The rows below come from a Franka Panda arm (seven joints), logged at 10 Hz.
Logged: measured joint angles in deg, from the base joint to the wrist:
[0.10 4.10 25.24 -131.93 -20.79 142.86 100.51]
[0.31 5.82 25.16 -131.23 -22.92 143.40 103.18]
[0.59 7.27 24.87 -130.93 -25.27 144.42 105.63]
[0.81 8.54 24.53 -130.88 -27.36 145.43 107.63]
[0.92 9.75 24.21 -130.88 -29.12 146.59 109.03]
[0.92 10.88 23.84 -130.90 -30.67 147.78 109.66]
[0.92 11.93 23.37 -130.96 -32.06 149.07 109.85]
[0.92 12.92 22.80 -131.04 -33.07 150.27 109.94]
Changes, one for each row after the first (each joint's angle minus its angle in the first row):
[0.21 1.72 -0.08 0.70 -2.13 0.54 2.67]
[0.49 3.17 -0.37 1.00 -4.48 1.56 5.12]
[0.71 4.44 -0.71 1.05 -6.57 2.57 7.12]
[0.82 5.65 -1.03 1.05 -8.33 3.73 8.52]
[0.82 6.78 -1.40 1.03 -9.88 4.92 9.15]
[0.82 7.83 -1.87 0.97 -11.27 6.21 9.34]
[0.82 8.82 -2.44 0.89 -12.28 7.41 9.43]

